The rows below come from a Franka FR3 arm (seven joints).
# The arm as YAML. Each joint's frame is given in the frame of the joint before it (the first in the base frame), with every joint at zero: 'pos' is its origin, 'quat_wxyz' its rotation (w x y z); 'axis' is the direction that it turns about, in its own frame. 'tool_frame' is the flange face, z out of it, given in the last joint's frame.
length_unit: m
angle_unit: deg
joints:
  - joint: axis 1
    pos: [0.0, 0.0, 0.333]
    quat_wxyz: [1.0, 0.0, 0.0, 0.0]
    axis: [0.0, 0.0, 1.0]
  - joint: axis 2
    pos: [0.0, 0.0, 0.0]
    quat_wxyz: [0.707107, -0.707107, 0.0, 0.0]
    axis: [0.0, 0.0, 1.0]
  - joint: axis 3
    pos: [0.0, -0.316, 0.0]
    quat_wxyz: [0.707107, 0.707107, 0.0, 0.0]
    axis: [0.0, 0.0, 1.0]
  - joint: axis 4
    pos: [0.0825, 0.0, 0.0]
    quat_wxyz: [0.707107, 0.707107, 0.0, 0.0]
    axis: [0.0, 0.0, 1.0]
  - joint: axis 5
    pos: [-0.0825, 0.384, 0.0]
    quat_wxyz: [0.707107, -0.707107, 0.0, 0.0]
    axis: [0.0, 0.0, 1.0]
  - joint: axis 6
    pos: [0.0, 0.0, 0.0]
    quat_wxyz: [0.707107, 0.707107, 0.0, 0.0]
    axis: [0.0, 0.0, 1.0]
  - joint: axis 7
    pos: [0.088, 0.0, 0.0]
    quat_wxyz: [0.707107, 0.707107, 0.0, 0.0]
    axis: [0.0, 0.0, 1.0]
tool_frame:
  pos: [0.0, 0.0, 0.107]
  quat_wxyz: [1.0, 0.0, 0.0, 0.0]
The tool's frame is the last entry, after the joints.
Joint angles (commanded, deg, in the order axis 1, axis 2, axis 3, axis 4, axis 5, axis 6, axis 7), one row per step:
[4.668 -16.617 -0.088 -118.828 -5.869 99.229 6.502]
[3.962 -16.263 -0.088 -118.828 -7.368 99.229 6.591]
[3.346 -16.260 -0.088 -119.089 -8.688 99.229 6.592]
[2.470 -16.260 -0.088 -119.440 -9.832 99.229 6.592]
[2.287 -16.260 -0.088 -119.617 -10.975 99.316 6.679]
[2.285 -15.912 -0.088 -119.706 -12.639 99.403 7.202]
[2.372 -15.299 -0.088 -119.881 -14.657 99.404 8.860]
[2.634 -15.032 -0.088 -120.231 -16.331 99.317 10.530]
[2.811 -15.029 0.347 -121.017 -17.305 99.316 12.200]
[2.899 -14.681 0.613 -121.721 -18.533 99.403 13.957]
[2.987 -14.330 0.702 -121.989 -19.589 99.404 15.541]
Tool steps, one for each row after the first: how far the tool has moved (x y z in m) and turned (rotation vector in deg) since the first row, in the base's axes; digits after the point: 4 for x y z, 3 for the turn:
[0.0018 -0.0080 -0.0026 -1.491 0.234 -0.473]
[0.0017 -0.0151 -0.0045 -2.793 0.416 -0.800]
[0.0013 -0.0240 -0.0071 -3.923 0.719 -1.415]
[0.0012 -0.0273 -0.0081 -5.040 0.736 -1.412]
[0.0027 -0.0298 -0.0111 -6.700 0.903 -1.520]
[0.0047 -0.0321 -0.0167 -8.794 1.255 -2.543]
[0.0050 -0.0326 -0.0212 -10.567 1.473 -3.482]
[0.0034 -0.0289 -0.0272 -11.794 1.755 -4.208]
[0.0032 -0.0277 -0.0351 -13.246 2.149 -5.136]
[0.0038 -0.0278 -0.0395 -14.453 2.238 -6.150]

